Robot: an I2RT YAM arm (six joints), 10 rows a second.
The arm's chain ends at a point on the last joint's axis. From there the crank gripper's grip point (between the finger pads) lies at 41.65 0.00 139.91 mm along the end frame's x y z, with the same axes.
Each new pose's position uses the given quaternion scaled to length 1; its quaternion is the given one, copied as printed.
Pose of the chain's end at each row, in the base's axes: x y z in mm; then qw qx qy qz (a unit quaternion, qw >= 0):
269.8, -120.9, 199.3, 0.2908, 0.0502, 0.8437, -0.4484
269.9, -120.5, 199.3, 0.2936, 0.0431, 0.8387, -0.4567
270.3, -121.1, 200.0, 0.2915, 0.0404, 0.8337, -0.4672
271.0, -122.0, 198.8, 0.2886, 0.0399, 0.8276, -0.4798
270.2, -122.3, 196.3, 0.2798, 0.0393, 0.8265, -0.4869
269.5, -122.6, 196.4, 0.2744, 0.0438, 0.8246, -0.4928
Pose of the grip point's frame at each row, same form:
297.8, -238.2, 117.0, 0.2908, 0.0502, 0.8437, -0.4484
299.0, -239.4, 119.7, 0.2936, 0.0431, 0.8387, -0.4567
298.6, -241.9, 123.1, 0.2915, 0.0404, 0.8337, -0.4672
297.9, -245.1, 125.1, 0.2886, 0.0399, 0.8276, -0.4798
294.6, -246.6, 123.8, 0.2798, 0.0393, 0.8265, -0.4869
291.6, -247.9, 124.9, 0.2744, 0.0438, 0.8246, -0.4928

